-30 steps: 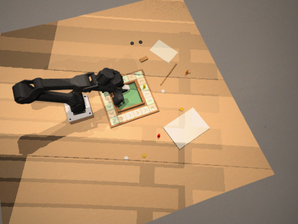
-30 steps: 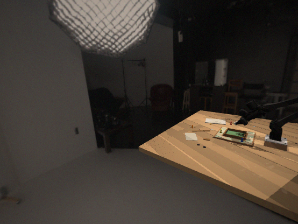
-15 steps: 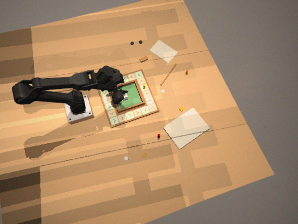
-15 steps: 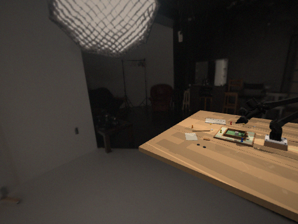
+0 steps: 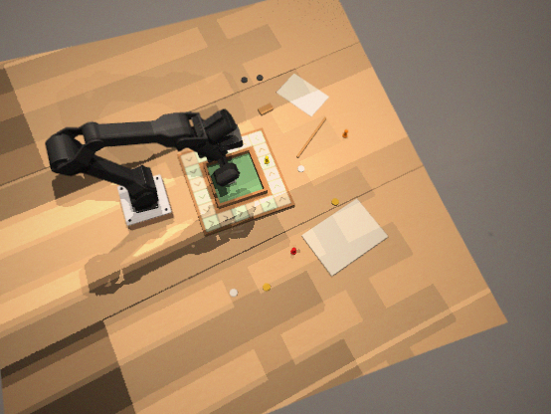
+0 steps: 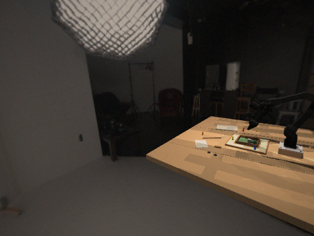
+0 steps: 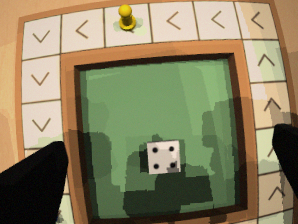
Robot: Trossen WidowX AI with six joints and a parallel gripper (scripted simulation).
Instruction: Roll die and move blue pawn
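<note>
Right now the blue pawn is 110 mm to the left of my gripper tip, 110 mm below it and 80 mm behind it. From my gripper tip the other things lie so: die (110 mm below, 20 mm behind); green tray (130 mm below); yellow pawn (110 mm below, 110 mm ahead, 30 mm to the left).
</note>
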